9 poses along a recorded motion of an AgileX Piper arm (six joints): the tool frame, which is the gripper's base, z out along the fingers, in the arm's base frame.
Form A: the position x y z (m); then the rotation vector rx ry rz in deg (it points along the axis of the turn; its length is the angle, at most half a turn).
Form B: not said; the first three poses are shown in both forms.
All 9 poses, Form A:
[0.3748 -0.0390 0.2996 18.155 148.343 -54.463]
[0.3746 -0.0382 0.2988 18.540 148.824 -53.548]
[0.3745 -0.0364 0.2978 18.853 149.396 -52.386]
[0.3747 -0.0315 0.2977 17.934 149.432 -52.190]
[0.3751 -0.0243 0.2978 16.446 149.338 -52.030]
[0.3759 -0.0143 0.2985 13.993 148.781 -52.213]
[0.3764 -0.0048 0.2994 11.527 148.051 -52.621]
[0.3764 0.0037 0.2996 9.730 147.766 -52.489]
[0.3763 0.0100 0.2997 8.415 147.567 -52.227]
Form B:
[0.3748 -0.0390 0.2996 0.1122 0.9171 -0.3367 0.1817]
[0.3746 -0.0382 0.2988 0.1145 0.9193 -0.3308 0.1801]
[0.3745 -0.0364 0.2978 0.1164 0.9220 -0.3233 0.1785]
[0.3747 -0.0315 0.2977 0.1108 0.9228 -0.3223 0.1797]
[0.3751 -0.0243 0.2978 0.1017 0.9235 -0.3218 0.1823]
[0.3759 -0.0143 0.2985 0.0868 0.9231 -0.3239 0.1883]
[0.3764 -0.0048 0.2994 0.0718 0.9217 -0.3276 0.1947]
[0.3764 0.0037 0.2996 0.0607 0.9218 -0.3274 0.1984]
[0.3763 0.0100 0.2997 0.0526 0.9221 -0.3263 0.2014]

